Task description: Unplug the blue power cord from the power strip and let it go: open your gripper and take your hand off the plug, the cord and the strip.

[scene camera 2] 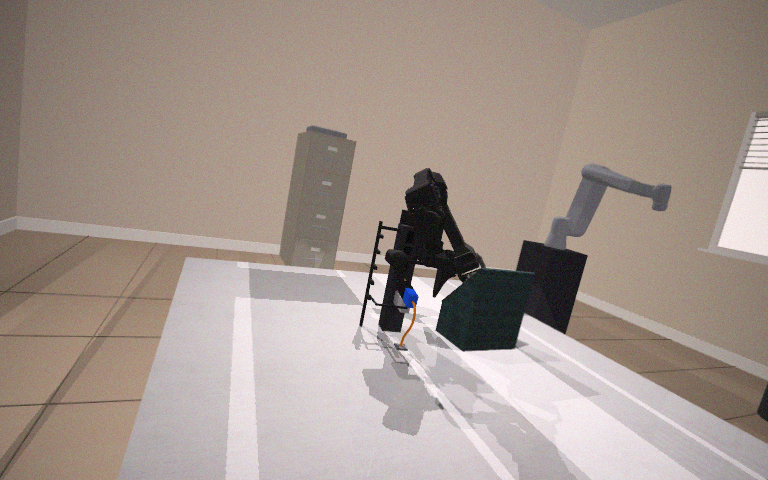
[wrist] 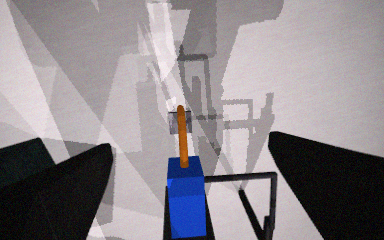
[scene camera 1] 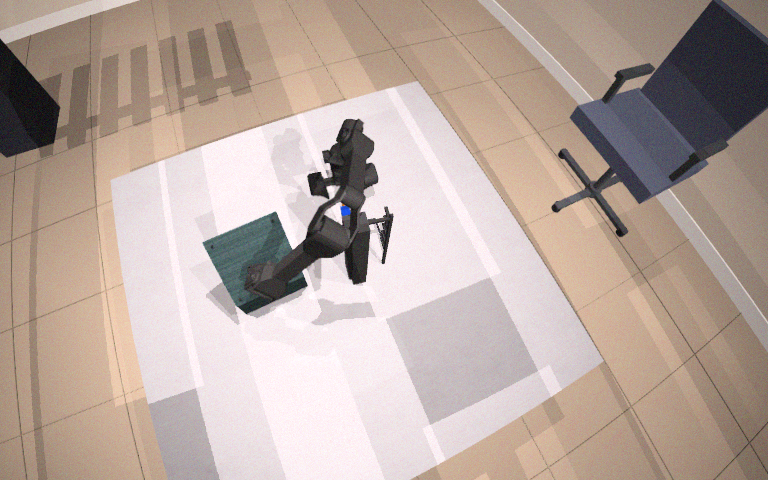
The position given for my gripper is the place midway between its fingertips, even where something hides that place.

My gripper shows in scene camera 2 [417, 295], in the wrist view [192, 145] and in scene camera 1 [343, 195].
